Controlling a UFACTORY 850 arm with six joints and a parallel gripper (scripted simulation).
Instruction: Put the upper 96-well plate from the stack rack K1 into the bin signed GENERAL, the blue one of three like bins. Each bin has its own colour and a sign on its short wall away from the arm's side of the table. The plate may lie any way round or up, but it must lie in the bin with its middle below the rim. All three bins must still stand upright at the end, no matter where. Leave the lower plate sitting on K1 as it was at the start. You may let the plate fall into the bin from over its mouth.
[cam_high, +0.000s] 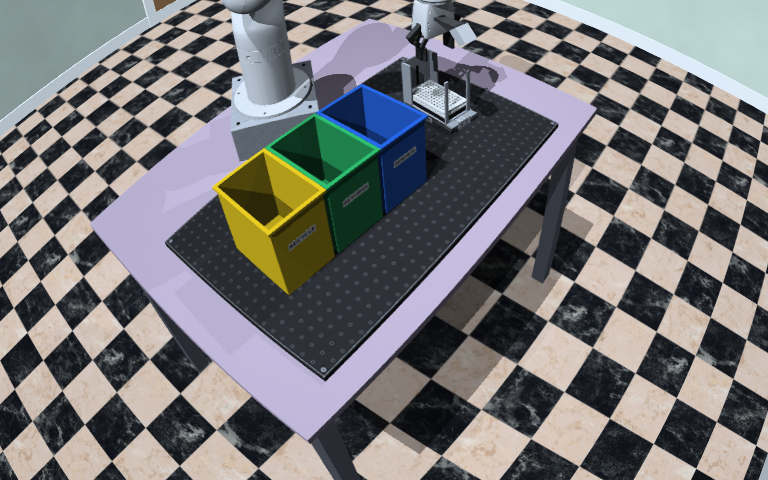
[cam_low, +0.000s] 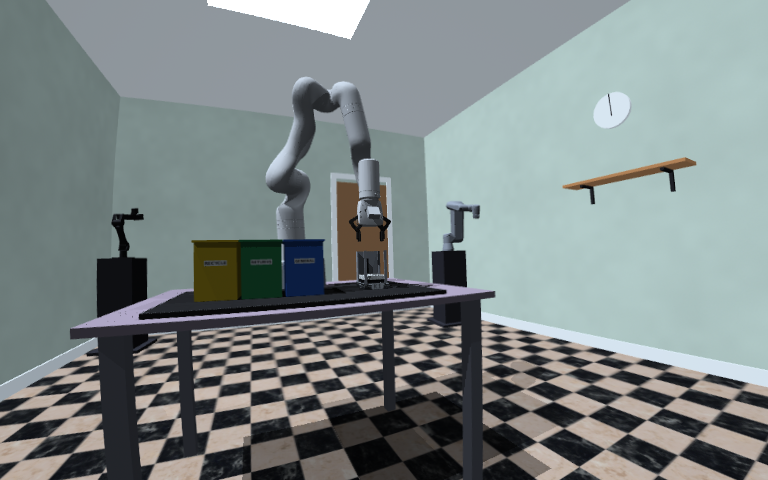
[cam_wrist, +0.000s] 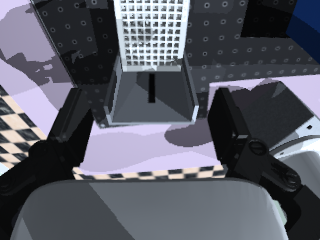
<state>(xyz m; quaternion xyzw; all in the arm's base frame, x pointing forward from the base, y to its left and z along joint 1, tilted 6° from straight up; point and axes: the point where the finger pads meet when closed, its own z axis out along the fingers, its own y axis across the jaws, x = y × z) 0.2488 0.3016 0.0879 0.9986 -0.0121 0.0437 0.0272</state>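
Now: hand 150 mm above the white 96-well plate. Also, from my hand: blue bin 70 mm ahead, 270 mm to the right, 100 mm below; green bin 80 mm ahead, 400 mm to the right, 100 mm below; dark plate 160 mm below.
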